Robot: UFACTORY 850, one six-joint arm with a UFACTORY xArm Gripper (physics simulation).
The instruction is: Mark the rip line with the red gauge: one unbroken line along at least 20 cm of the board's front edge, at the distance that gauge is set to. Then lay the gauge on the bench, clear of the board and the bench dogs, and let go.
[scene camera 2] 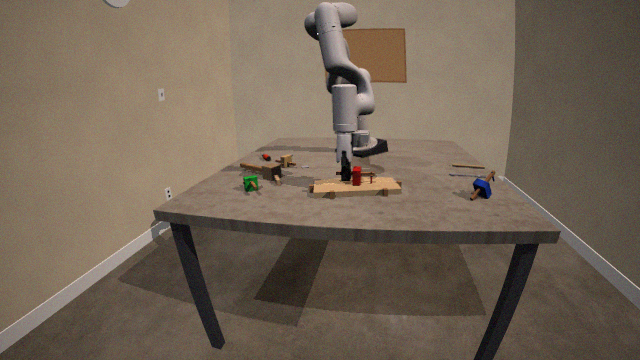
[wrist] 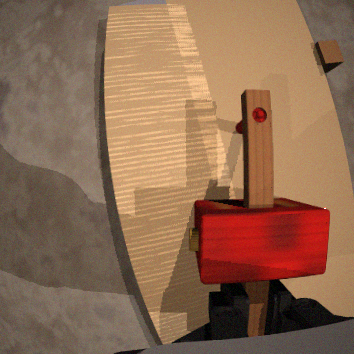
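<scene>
The red gauge (scene camera 2: 356, 176) (wrist: 264, 245) is held by its wooden beam in my gripper (scene camera 2: 345, 177) (wrist: 242, 293), which is shut on it. The beam runs level, and its red-tipped end with the pin points right in the scene view and up in the wrist view. The gauge is low over the pale board (scene camera 2: 345, 188) (wrist: 150, 150); whether it touches is unclear. The gauge's shadow falls on the streaked part of the board. Brown bench dogs (scene camera 2: 332, 194) (scene camera 2: 385, 191) (wrist: 330, 54) stand at the board's edges. No marked line can be made out.
A green gauge (scene camera 2: 250, 183), a mallet (scene camera 2: 271, 171), a plain wooden gauge (scene camera 2: 286, 160) and a red-and-black tool (scene camera 2: 266, 157) lie left on the bench (scene camera 2: 280, 212). A blue gauge (scene camera 2: 482, 188), a thin rod (scene camera 2: 462, 175) and a wooden stick (scene camera 2: 468, 166) lie right.
</scene>
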